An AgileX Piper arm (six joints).
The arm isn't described. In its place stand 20 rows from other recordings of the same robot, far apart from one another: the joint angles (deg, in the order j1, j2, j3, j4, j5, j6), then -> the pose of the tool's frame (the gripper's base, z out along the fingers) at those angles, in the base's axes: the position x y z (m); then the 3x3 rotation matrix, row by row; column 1 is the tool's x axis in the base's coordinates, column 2 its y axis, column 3 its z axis.
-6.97, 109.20, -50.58, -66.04, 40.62, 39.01 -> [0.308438 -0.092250 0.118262], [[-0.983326 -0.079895 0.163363], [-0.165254 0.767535 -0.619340], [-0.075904 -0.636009 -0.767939]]
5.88, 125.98, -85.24, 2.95, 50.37, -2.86 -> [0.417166 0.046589 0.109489], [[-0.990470 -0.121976 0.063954], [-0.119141 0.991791 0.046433], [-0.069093 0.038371 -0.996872]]
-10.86, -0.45, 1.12, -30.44, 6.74, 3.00 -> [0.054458 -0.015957 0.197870], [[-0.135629 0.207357 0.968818], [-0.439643 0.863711 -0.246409], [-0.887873 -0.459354 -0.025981]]
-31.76, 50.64, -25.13, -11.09, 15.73, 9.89 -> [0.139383 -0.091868 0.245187], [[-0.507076 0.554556 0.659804], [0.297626 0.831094 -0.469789], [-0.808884 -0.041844 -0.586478]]
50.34, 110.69, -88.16, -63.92, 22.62, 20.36 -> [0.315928 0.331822 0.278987], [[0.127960 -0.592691 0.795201], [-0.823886 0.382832 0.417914], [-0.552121 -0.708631 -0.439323]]
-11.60, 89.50, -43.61, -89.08, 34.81, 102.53 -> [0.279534 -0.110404 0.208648], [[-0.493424 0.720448 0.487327], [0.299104 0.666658 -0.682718], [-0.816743 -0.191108 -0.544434]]
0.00, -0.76, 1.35, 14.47, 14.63, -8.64 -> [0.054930 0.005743 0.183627], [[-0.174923 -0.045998 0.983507], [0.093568 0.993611 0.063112], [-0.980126 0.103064 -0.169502]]
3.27, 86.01, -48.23, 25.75, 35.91, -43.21 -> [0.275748 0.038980 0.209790], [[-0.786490 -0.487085 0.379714], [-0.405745 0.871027 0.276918], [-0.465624 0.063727 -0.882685]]
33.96, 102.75, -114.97, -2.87, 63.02, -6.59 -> [0.331058 0.218070 0.419987], [[-0.515649 -0.608822 0.602862], [-0.512684 0.783002 0.352227], [-0.686485 -0.127452 -0.715887]]
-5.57, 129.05, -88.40, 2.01, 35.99, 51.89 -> [0.451185 -0.042116 0.103346], [[-0.488791 0.813295 0.315650], [0.855339 0.517970 -0.010074], [-0.171691 0.265064 -0.948822]]
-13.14, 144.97, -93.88, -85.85, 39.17, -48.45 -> [0.463232 -0.167007 0.034352], [[0.085759 -0.933459 0.348282], [-0.602295 -0.327036 -0.728209], [0.793654 -0.147318 -0.590264]]
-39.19, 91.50, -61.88, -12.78, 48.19, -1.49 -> [0.231323 -0.207954 0.234394], [[-0.842186 0.523083 0.130791], [0.463700 0.826431 -0.319365], [-0.275144 -0.208317 -0.938563]]
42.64, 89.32, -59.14, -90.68, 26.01, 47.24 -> [0.281368 0.204850 0.284664], [[-0.006546 -0.442102 0.896941], [-0.847267 0.478862 0.229848], [-0.531127 -0.758444 -0.377713]]
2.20, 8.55, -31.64, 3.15, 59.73, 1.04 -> [0.014587 0.004882 0.292985], [[-0.526747 -0.054630 0.848265], [0.025616 0.996459 0.080080], [-0.849636 0.063911 -0.523483]]
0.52, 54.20, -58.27, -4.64, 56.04, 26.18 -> [0.172382 -0.004541 0.369577], [[-0.654275 0.325784 0.682488], [0.393272 0.917403 -0.060905], [-0.645958 0.228555 -0.728355]]
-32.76, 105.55, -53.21, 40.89, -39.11, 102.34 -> [0.298170 -0.236547 0.192676], [[0.737084 -0.439201 0.513625], [0.274809 -0.499555 -0.821538], [0.617404 0.746691 -0.247518]]
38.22, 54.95, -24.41, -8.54, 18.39, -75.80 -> [0.136843 0.102336 0.225227], [[0.530443 -0.602893 0.595945], [-0.846555 -0.339878 0.409667], [-0.044437 -0.721805 -0.690668]]
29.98, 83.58, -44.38, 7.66, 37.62, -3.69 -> [0.217356 0.133938 0.199126], [[-0.842789 -0.485582 0.232200], [-0.438194 0.869514 0.227887], [-0.312558 0.090312 -0.945596]]
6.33, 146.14, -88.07, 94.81, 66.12, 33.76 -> [0.440057 0.132242 0.035776], [[-0.023373 0.979068 0.202188], [0.287954 -0.187080 0.939193], [0.957359 0.080173 -0.277554]]
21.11, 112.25, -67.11, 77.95, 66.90, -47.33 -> [0.310606 0.207663 0.188522], [[-0.948831 -0.272433 -0.159688], [-0.252090 0.348909 0.902615], [-0.190185 0.896685 -0.399733]]
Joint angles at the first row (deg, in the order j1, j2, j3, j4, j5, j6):
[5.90, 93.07, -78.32, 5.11, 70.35, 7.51]
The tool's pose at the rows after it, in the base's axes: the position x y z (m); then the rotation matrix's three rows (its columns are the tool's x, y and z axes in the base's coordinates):
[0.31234 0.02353 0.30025], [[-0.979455 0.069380 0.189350], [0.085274 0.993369 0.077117], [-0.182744 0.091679 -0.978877]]
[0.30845 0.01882 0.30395], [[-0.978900 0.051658 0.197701], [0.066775 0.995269 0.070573], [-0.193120 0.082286 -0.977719]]
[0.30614 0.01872 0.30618], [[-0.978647 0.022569 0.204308], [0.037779 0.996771 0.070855], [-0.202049 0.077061 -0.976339]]
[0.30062 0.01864 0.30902], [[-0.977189 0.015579 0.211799], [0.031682 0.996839 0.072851], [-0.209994 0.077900 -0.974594]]
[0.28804 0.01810 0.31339], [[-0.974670 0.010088 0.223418], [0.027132 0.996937 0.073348], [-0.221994 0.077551 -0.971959]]
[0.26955 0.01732 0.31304], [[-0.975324 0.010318 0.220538], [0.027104 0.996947 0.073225], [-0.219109 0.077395 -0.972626]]
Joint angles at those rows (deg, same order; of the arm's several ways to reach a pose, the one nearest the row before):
[3.20, 91.16, -77.68, 4.04, 70.39, 6.70]
[2.44, 90.14, -77.32, 3.77, 70.62, 4.98]
[2.44, 89.54, -77.10, 3.77, 70.62, 3.31]
[2.44, 88.26, -76.27, 3.88, 70.62, 2.93]
[2.44, 85.49, -74.18, 3.88, 70.62, 2.66]
[2.45, 81.83, -70.35, 3.87, 70.62, 2.66]

